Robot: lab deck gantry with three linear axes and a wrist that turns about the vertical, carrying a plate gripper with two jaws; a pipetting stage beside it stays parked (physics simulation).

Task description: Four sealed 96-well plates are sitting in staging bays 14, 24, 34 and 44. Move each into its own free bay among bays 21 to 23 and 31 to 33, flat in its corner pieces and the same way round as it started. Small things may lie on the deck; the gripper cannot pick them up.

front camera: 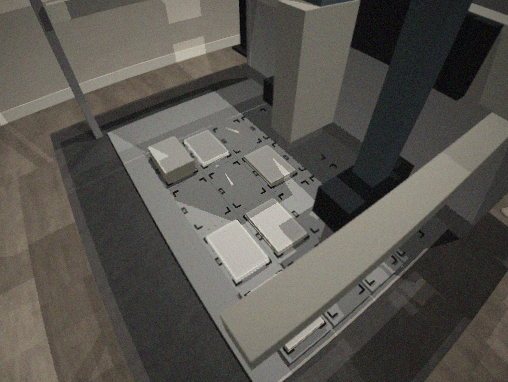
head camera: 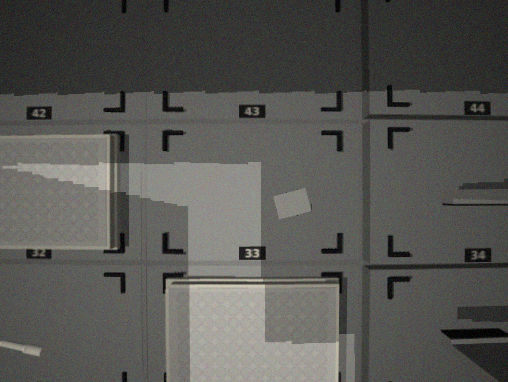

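My gripper is open with nothing between its jaws, above the area of bays 34 and 24. In the front view its jaws are hidden behind the dark housing and the beam. One plate sits in bay 32, another plate in bay 23, and a third plate in bay 21; these look flat. Part of a plate shows under the beam in staging bay 14. Bay 33 holds no plate. Bays 22 and 31 hold no plate in the front view.
A tall block stands in bay 11. A white plate sits in bay 13. A small pale square lies in bay 33. A thin tip lies in bay 22, another in bay 31. The beam crosses the front.
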